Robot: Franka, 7 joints.
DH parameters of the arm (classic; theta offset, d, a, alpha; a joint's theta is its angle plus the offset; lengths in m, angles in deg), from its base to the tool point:
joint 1: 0 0.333 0 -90
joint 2: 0 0 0 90
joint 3: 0 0.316 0.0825 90
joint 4: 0 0 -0.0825 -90
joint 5: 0 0.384 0 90
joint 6: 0 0 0.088 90
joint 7: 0 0.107 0 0
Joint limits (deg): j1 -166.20..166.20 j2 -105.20..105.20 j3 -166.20..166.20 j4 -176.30..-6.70 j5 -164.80..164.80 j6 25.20..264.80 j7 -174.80..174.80
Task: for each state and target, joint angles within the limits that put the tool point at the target. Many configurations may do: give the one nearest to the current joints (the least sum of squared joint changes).
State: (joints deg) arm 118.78 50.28 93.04 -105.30 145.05 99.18 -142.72
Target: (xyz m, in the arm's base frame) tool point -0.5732 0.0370 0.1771
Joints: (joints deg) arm 111.40 63.48 60.30 -125.31 147.15 106.46 -142.72
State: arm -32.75 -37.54 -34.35 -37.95 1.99 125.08 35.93
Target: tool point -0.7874 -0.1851 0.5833
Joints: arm -5.45 -84.32 -56.26 -32.45 0.38 131.03 35.93
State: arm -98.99 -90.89 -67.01 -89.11 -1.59 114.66 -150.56
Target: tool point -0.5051 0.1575 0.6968
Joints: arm -86.15 -78.52 -57.10 -98.59 -0.52 113.61 -150.56
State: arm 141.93 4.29 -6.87 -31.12 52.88 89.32 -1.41
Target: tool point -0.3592 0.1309 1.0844
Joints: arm 153.23 9.56 0.46 -25.13 57.92 119.12 -1.41
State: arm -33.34 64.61 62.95 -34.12 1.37 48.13 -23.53
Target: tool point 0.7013 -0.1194 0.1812
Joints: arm -32.89 85.09 54.34 -32.34 -2.05 63.39 -23.53
